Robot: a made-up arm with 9 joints. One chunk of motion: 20 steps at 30 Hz.
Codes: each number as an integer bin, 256 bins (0 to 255) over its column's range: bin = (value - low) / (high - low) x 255, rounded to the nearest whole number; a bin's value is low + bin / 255 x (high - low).
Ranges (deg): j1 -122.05..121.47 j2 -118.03..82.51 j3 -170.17..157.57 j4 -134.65..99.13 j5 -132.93..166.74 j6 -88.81..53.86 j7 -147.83..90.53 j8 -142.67..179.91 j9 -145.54..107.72
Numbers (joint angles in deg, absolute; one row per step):
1: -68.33 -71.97 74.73 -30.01 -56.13 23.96 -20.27 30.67 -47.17
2: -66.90 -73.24 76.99 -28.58 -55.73 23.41 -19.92 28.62 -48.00
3: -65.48 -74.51 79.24 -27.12 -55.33 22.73 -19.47 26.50 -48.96
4: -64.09 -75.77 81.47 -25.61 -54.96 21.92 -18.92 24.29 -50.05
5: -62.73 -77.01 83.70 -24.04 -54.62 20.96 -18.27 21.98 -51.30
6: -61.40 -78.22 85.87 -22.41 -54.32 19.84 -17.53 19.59 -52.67
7: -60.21 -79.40 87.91 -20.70 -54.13 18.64 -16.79 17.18 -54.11
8: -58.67 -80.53 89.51 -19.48 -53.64 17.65 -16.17 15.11 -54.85
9: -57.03 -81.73 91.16 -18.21 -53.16 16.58 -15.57 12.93 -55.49
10: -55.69 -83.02 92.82 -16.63 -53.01 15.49 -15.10 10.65 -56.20
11: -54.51 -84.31 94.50 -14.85 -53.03 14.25 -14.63 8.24 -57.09
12: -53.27 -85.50 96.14 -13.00 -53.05 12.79 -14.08 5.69 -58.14
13: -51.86 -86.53 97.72 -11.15 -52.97 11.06 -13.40 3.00 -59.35
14: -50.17 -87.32 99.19 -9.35 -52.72 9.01 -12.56 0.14 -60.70
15: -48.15 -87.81 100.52 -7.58 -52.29 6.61 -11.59 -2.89 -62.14
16: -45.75 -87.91 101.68 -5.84 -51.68 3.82 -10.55 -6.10 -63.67
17: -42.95 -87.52 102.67 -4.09 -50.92 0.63 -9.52 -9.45 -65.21
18: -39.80 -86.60 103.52 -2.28 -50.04 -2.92 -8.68 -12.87 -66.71
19: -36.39 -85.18 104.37 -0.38 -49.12 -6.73 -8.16 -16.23 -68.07
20: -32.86 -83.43 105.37 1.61 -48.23 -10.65 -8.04 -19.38 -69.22
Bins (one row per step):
1: 56 59 191 114 65 202 136 137 99
2: 58 57 192 116 66 201 137 135 98
3: 59 55 194 117 66 199 137 134 97
4: 61 54 196 119 66 198 138 132 96
5: 62 52 198 121 67 196 139 130 95
6: 64 51 199 122 67 194 139 128 94
7: 65 49 201 124 67 192 140 126 92
8: 66 48 202 126 67 190 141 125 91
9: 68 46 203 127 68 188 141 123 91
10: 69 45 205 129 68 186 142 121 90
11: 71 43 206 131 68 184 142 119 89
12: 72 41 207 133 68 182 143 117 88
13: 73 40 208 135 68 179 144 115 87
14: 75 39 210 137 68 175 145 113 85
15: 77 38 211 139 69 171 146 110 84
16: 80 38 212 141 69 166 147 108 82
17: 83 39 212 142 70 160 148 105 81
18: 86 40 213 144 71 154 149 103 79
19: 90 42 214 146 71 147 149 100 78
20: 93 44 214 149 72 140 150 97 77

